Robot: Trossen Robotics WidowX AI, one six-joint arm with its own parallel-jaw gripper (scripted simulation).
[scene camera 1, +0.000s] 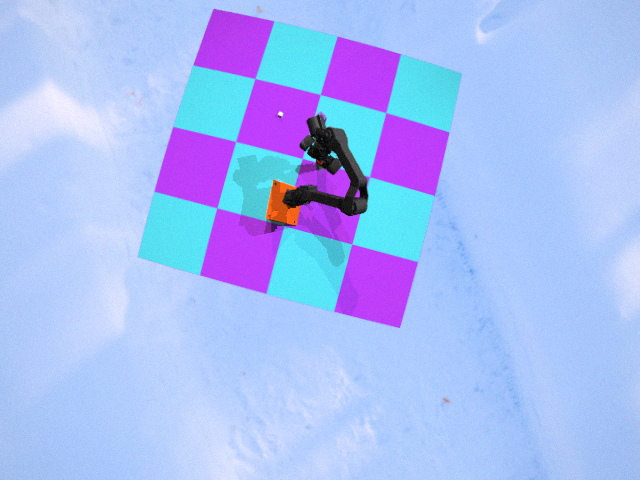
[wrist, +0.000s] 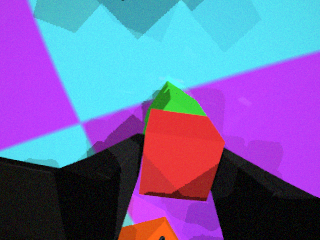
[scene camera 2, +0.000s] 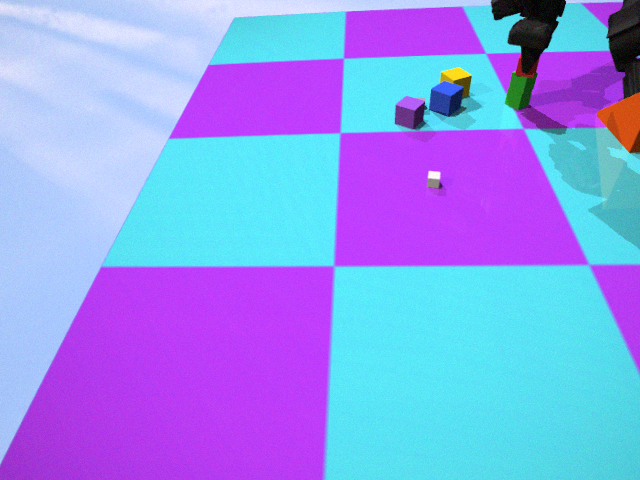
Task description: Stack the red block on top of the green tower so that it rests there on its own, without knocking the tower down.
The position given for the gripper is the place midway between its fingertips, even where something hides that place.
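The gripper appears in scene camera 2 (scene camera 2: 527, 68) and in the wrist view (wrist: 175, 146). A red block (wrist: 182, 151) can be seen as well. The scene also has a blue cube (scene camera 2: 446, 98), which is out of frame in the wrist view, and a purple cube (scene camera 2: 409, 113), which is out of frame in the wrist view too.
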